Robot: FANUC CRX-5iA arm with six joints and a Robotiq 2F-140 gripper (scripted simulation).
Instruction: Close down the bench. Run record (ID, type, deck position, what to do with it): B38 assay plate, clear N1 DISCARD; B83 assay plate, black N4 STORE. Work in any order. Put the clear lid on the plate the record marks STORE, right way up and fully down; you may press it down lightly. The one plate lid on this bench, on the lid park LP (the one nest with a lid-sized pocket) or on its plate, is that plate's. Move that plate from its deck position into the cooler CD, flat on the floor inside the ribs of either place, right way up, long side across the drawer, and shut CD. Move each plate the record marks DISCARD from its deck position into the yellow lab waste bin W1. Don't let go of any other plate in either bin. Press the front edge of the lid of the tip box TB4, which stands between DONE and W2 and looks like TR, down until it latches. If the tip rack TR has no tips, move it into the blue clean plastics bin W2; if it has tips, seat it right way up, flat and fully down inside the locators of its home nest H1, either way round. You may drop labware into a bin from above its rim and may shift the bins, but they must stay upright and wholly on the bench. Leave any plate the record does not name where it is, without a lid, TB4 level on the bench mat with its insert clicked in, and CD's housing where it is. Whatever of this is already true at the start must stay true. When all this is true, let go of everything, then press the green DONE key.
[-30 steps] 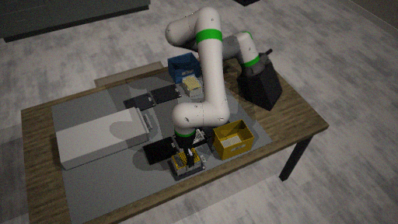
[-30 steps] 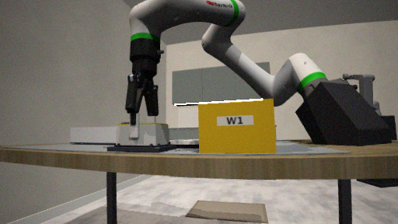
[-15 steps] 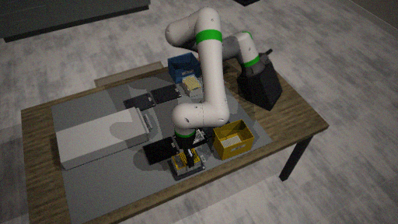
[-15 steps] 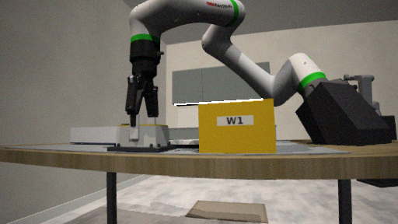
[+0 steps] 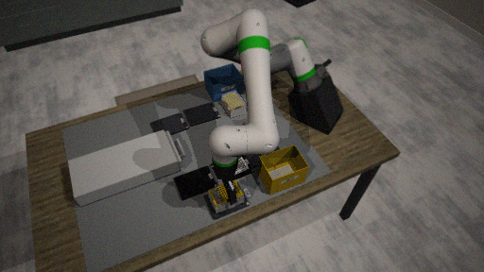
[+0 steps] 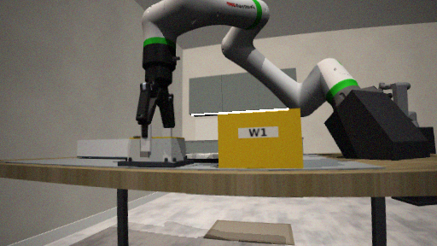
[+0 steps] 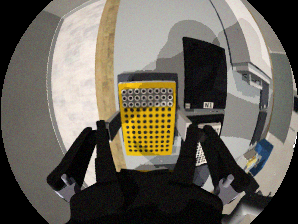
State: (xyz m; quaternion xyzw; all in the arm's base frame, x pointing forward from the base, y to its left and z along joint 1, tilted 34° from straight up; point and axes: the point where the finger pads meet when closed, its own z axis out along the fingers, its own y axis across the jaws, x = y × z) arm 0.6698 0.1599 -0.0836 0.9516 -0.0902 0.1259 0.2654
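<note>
The yellow tip rack TR is 1 cm behind my hand. Also, from my hand: yellow bin W1 (27 cm behind, 6 cm to the left, 2 cm below); then black deck nest (5 cm ahead, 16 cm to the right, 5 cm below); then pale well plate (12 cm behind, 12 cm to the right, 4 cm below).
</note>
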